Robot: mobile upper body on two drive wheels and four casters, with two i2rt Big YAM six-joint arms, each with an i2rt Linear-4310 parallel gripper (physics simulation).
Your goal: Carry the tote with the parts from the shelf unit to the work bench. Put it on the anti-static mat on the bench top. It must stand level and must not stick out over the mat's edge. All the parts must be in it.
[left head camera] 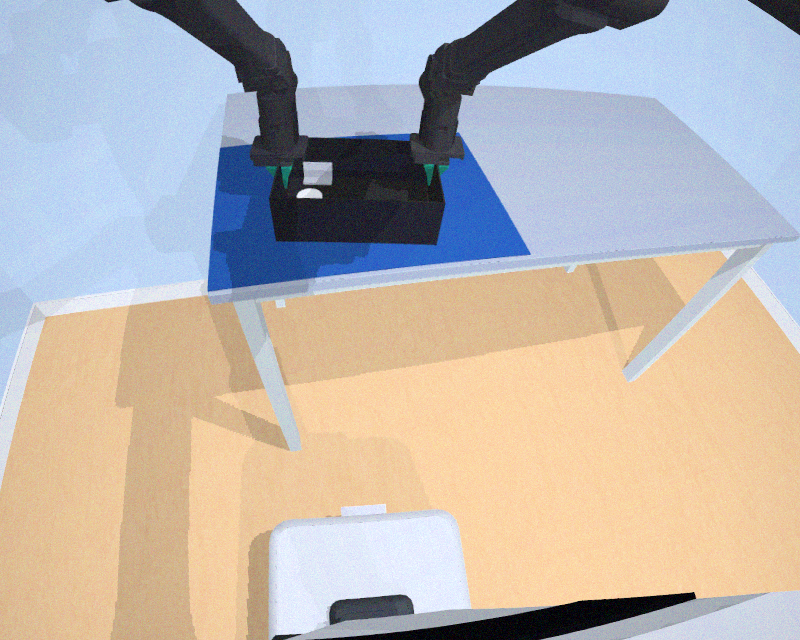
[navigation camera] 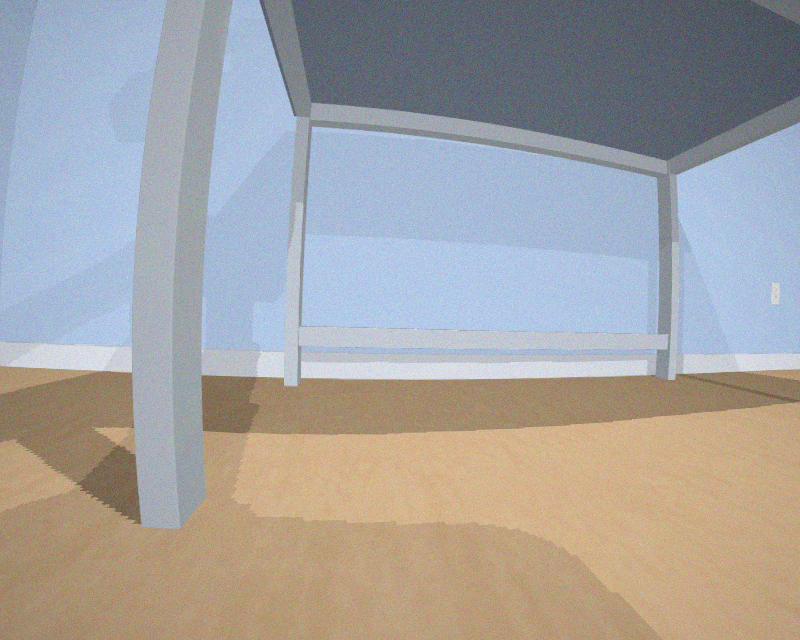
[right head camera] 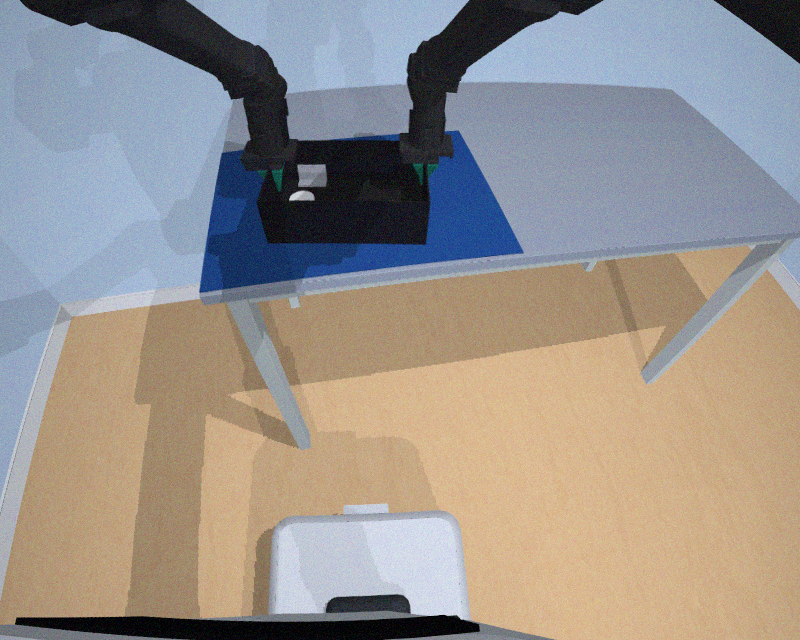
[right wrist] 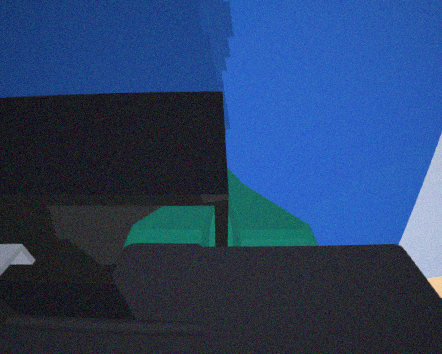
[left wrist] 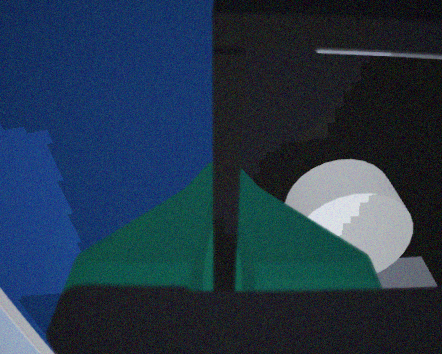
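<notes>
The black tote stands level over the blue anti-static mat on the bench, inside the mat's edges; I cannot tell if its bottom touches the mat. A grey block and a white round part lie in its left end. My left gripper is shut on the tote's left wall. My right gripper is shut on the right wall. In the left wrist view the dark wall runs between the green fingers, with the round part beside them. The right wrist view shows the wall between the fingers.
The grey bench top stretches to the right of the mat. A bench leg stands near my white base. The navigation view shows the near leg, a rear crossbar and the wall behind.
</notes>
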